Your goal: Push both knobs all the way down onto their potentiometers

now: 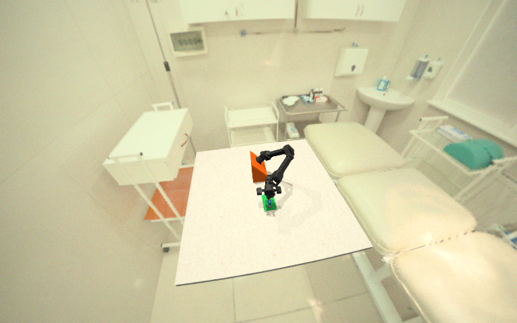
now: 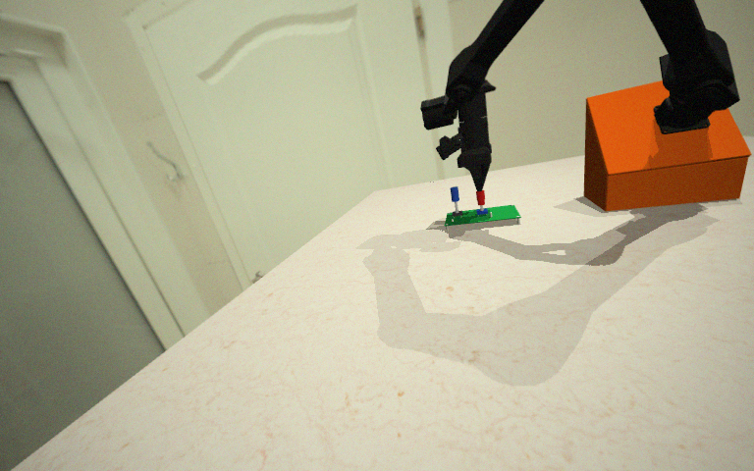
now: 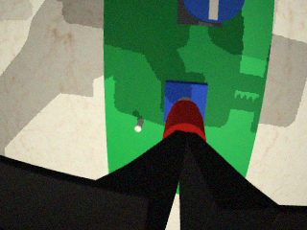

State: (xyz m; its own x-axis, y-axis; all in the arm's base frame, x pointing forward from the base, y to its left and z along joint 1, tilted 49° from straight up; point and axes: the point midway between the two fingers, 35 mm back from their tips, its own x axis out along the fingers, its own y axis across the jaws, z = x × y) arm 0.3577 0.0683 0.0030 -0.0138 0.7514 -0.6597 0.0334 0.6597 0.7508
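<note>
Now: the blue knob 60 mm ahead of my gripper tip. The rest, counted from my gripper tip: red knob 20 mm below.
</note>
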